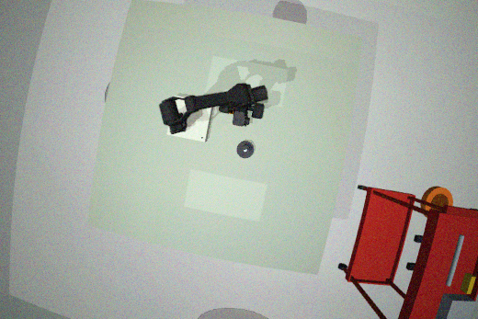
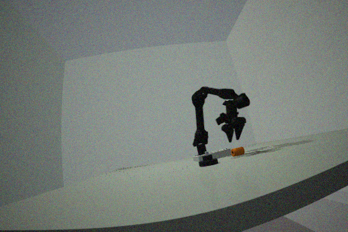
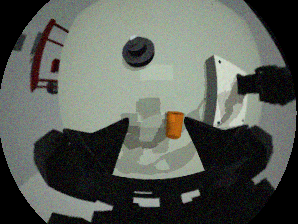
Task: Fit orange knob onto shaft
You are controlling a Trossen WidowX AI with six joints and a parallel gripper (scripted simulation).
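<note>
The orange knob is 4 cm behind my gripper tip, 5 cm to the left of it and 6 cm below it. Round my gripper tip: round pedestal: 3 cm ahead, 16 cm to the right, 5 cm below.
</note>
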